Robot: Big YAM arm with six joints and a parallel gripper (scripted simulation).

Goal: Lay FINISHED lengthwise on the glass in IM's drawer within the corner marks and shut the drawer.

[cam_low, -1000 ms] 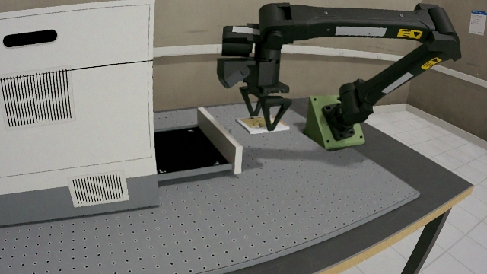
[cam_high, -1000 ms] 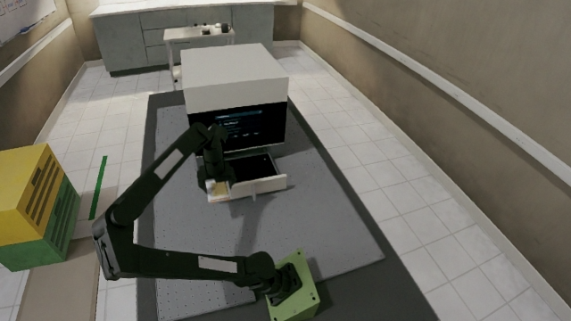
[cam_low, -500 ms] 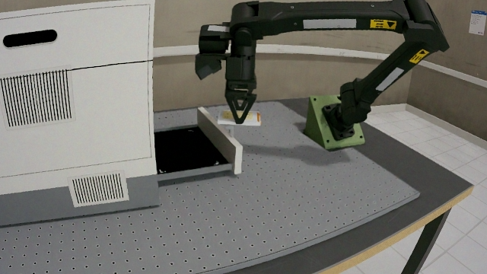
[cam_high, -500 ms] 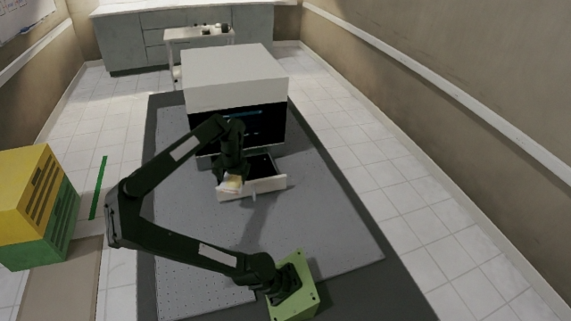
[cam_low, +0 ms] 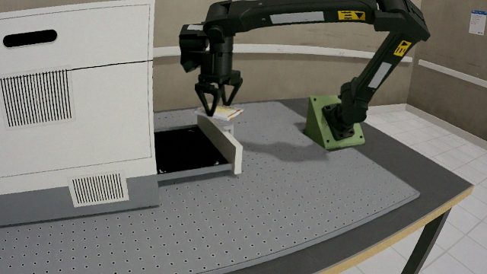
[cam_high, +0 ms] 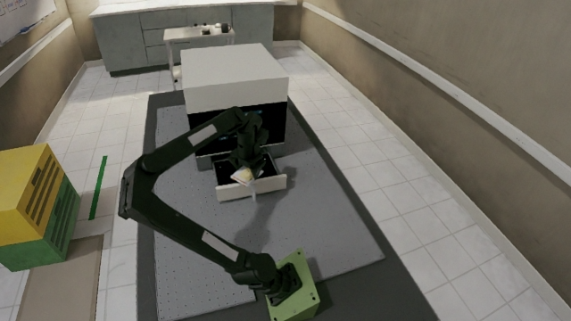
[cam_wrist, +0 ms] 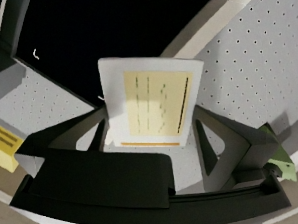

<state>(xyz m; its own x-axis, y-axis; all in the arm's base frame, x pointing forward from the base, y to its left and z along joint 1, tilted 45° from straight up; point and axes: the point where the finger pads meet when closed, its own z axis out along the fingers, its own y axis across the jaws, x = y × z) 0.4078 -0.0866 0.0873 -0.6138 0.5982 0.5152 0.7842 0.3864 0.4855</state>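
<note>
Right now my hand is 11 cm short of the imager drawer, 2 cm to the left of it and 8 cm above it. Round my hand: cassette 1 cm behind, 1 cm to the left, 1 cm below.
</note>
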